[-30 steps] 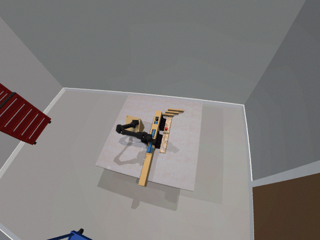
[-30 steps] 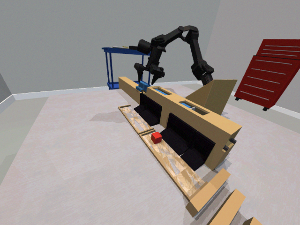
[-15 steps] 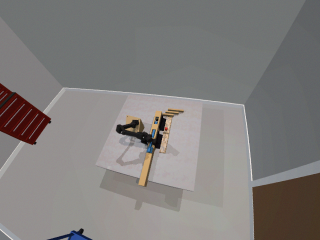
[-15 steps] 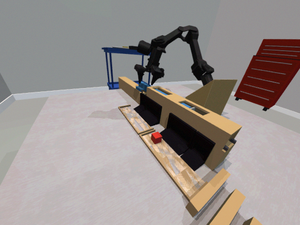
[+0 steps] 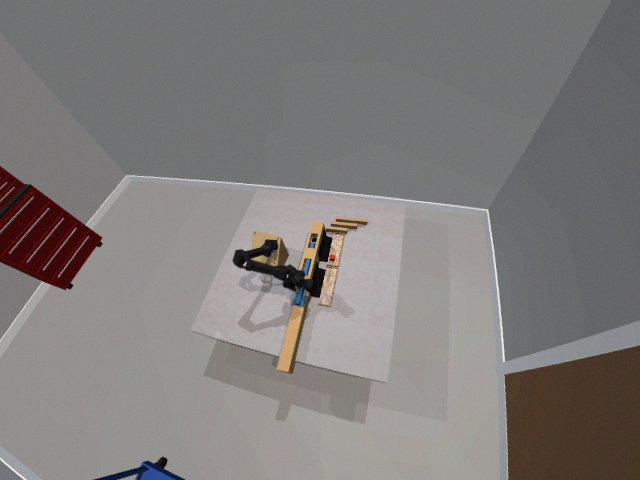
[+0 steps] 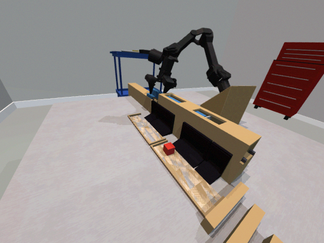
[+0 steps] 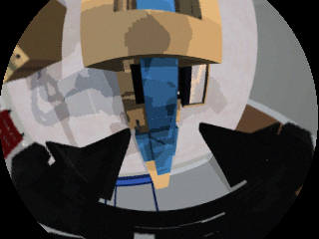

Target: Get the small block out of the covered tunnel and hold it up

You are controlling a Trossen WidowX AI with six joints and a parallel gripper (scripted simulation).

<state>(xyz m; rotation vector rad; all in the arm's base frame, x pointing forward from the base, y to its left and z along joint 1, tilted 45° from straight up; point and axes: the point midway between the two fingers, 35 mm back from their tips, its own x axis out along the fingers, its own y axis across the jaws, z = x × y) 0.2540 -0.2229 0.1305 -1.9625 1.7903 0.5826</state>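
The tan covered tunnel is 6 cm below my gripper tip, 5 cm to the left of it and 2 cm ahead of it.
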